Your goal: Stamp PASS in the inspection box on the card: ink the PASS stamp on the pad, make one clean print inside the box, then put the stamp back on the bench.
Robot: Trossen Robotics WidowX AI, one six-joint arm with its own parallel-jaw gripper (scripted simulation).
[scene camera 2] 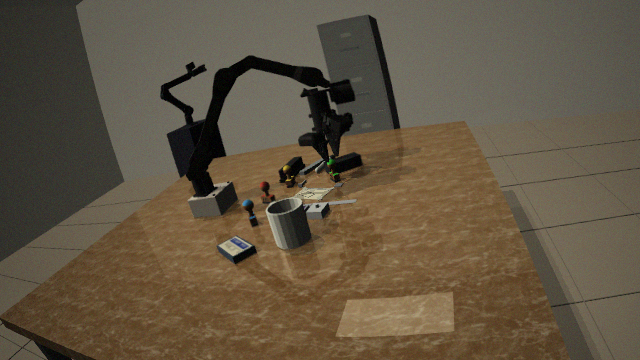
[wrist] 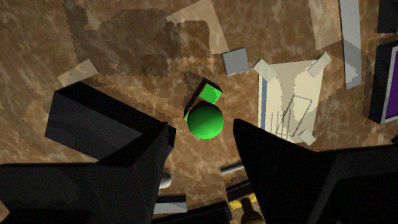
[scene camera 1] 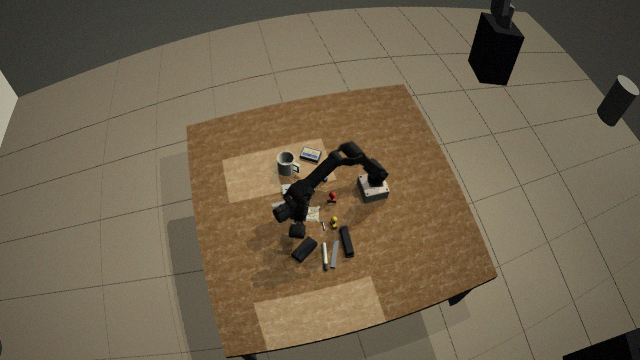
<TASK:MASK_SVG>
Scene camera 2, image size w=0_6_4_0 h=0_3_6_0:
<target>my gripper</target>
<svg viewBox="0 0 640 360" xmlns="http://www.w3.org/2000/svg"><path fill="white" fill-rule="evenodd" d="M331 107L310 111L311 114L308 114L308 116L313 119L314 123L312 132L316 133L306 133L298 138L299 146L312 146L325 162L329 162L328 142L334 155L338 157L341 137L344 133L350 131L349 128L353 124L352 114L337 115L336 110L331 109Z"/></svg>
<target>grey mug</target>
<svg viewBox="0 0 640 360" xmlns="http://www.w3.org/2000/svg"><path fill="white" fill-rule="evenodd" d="M286 198L271 203L266 208L266 214L276 245L281 249L294 249L305 245L311 238L311 232L301 199Z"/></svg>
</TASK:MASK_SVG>
